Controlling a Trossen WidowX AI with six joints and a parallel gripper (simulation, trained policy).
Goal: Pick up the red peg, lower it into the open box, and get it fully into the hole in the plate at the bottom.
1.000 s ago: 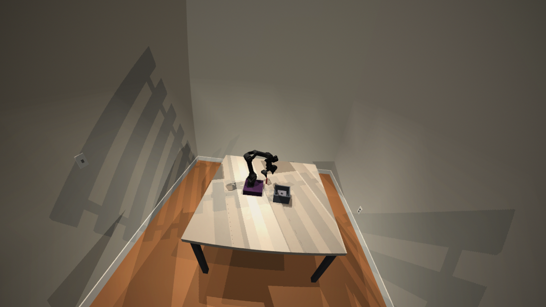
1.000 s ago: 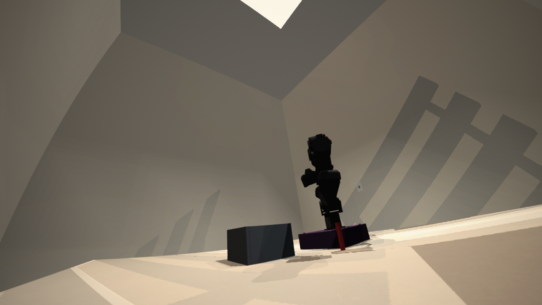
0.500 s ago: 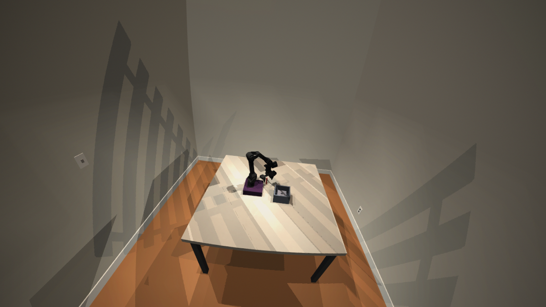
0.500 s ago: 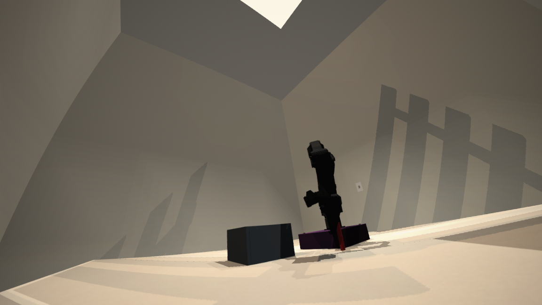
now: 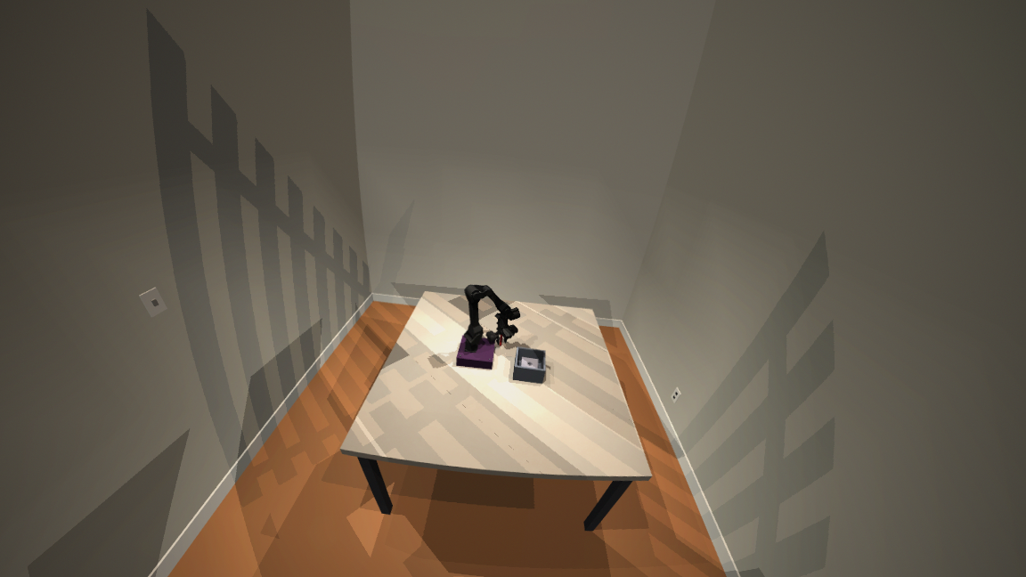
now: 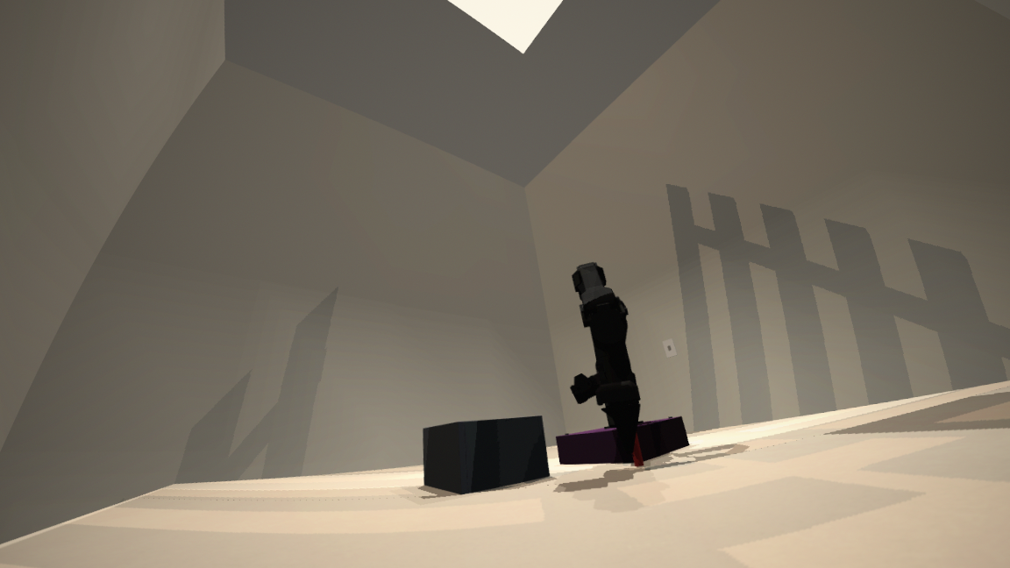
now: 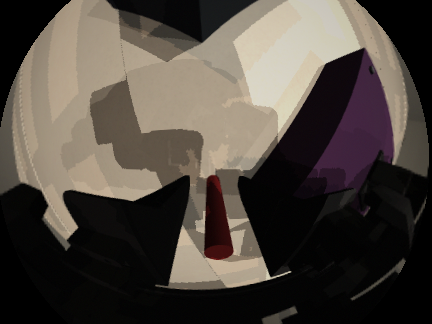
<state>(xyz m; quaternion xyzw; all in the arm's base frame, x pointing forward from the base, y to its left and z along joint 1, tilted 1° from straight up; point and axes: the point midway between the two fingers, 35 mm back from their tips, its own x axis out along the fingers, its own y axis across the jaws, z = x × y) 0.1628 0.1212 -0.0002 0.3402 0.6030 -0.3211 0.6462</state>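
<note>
The light grey plate is 170 mm ahead of my gripper tip, 180 mm to the right of it and 20 mm above it. Also, from my gripper tip: dark box 170 mm ahead, 180 mm to the right, 10 mm above; then red peg 10 mm behind, 10 mm to the left, 20 mm above.
</note>
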